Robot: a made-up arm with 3 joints. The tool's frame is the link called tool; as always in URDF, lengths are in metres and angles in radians. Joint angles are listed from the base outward.
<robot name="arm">
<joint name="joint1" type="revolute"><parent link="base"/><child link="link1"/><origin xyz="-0.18 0.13 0.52" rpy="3.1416 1.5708 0"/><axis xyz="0 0 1"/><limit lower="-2.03" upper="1.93"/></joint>
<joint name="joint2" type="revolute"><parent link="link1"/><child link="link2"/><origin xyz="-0.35 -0.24 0.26" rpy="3.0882 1.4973 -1.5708"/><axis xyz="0 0 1"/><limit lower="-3.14" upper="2.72"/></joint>
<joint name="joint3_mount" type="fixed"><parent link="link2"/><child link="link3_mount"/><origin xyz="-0.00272 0.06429 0.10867" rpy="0 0 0"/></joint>
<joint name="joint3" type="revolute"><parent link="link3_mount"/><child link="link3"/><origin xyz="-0.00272 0.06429 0.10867" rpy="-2.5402 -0.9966 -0.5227"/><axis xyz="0 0 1"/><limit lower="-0.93" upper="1.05"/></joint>
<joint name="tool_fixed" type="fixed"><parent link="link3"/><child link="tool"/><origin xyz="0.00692 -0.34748 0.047" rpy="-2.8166 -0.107 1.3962"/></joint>
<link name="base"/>
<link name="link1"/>
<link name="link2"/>
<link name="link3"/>
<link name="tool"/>
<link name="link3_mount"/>
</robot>
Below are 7 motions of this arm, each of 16 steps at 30 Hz.
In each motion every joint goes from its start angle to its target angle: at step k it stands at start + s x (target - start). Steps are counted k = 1, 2, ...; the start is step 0. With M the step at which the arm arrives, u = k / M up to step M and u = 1 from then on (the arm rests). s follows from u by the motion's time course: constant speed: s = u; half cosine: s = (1 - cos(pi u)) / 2; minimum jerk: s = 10 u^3 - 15 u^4 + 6 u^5.
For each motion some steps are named. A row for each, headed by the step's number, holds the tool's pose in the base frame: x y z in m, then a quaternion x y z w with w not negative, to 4 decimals.
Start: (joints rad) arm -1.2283 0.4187 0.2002
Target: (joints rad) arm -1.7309 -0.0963 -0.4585
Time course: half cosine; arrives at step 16
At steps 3, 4, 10, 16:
3: -0.5209 -0.6675 0.6701 -0.6851 -0.4530 0.2889 0.4919
4: -0.5159 -0.6741 0.6581 -0.6813 -0.4492 0.2975 0.4956
10: -0.4569 -0.7097 0.5477 -0.6520 -0.4350 0.3665 0.5013
16: -0.4171 -0.7091 0.4836 -0.6424 -0.4409 0.3947 0.4871

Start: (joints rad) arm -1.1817 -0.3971 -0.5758
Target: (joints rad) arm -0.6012 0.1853 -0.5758
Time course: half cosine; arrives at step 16
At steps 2, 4, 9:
2: -0.3085 -0.5549 0.9721 -0.7115 -0.3403 0.5803 0.2032
4: -0.3372 -0.5321 1.0159 -0.7348 -0.3065 0.5734 0.1932
9: -0.4594 -0.3935 1.1701 -0.8239 -0.1724 0.5223 0.1368

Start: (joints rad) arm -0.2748 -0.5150 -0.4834
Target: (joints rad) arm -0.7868 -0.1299 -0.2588
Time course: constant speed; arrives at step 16
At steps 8, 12, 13, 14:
8: -0.2954 -0.2171 1.2670 -0.7187 -0.2003 0.6644 0.0447
12: -0.3302 -0.3314 1.2129 -0.7333 -0.2472 0.6224 0.1177
13: -0.3390 -0.3584 1.1962 -0.7358 -0.2584 0.6110 0.1360
14: -0.3479 -0.3847 1.1783 -0.7378 -0.2693 0.5994 0.1543

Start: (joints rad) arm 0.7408 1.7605 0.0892
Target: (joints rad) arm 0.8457 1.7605 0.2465
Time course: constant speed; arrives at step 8
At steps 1, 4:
1: -0.8677 0.2650 0.8584 0.8568 0.2273 0.0901 0.4539
4: -0.8600 0.2762 0.8717 0.8433 0.2484 0.0639 0.4723

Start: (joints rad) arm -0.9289 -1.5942 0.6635
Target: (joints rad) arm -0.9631 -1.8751 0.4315
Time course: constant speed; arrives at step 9
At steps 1, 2, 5, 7, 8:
1: -0.0750 -0.1668 0.4897 0.1997 -0.4537 0.8189 0.2893
2: -0.0730 -0.1581 0.4873 0.2042 -0.4515 0.8236 0.2759
5: -0.0686 -0.1301 0.4804 0.2179 -0.4462 0.8357 0.2347
7: -0.0674 -0.1102 0.4761 0.2271 -0.4437 0.8420 0.2064
8: -0.0673 -0.0999 0.4741 0.2317 -0.4427 0.8447 0.1921

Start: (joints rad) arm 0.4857 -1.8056 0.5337
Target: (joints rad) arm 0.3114 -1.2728 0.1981
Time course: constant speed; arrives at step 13
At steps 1, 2, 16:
1: -0.0644 0.0554 0.7663 0.0168 0.2087 0.9276 0.3096
2: -0.0507 0.0658 0.7770 -0.0011 0.1956 0.9364 0.2915
16: 0.0248 0.1791 0.9555 -0.2209 0.0684 0.9678 0.0994

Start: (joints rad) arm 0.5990 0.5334 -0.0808
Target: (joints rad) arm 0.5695 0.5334 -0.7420
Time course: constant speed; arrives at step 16
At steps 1, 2, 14, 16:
1: -0.6454 0.5483 1.1812 0.8500 -0.0242 -0.3960 0.3465
2: -0.6532 0.5557 1.1735 0.8515 -0.0372 -0.3837 0.3554
14: -0.7181 0.6291 1.0518 0.8425 -0.1928 -0.2266 0.4491
16: -0.7232 0.6379 1.0275 0.8361 -0.2181 -0.1991 0.4623

